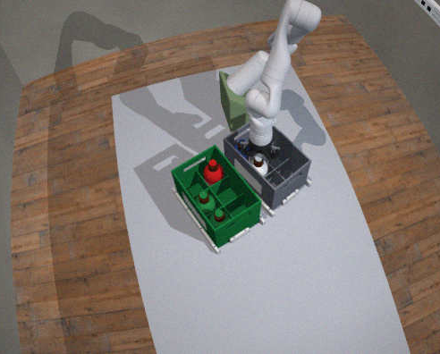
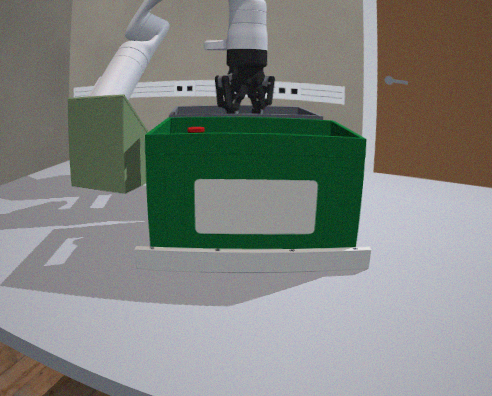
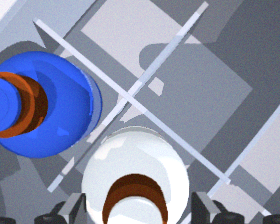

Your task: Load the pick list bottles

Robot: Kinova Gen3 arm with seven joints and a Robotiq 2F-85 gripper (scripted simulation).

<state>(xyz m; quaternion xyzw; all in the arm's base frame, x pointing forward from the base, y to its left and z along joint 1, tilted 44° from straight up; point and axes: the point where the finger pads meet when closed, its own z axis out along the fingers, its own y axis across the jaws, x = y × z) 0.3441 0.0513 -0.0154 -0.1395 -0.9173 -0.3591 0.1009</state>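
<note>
The white-label bottle is 70 mm below my hand. From my hand the other things lie so: grey crate 20 mm behind, 40 mm to the left, 70 mm below; then blue-label bottle 80 mm behind, 50 mm to the right, 70 mm below; then red-label bottle 10 mm behind, 160 mm to the right, 70 mm below.
</note>
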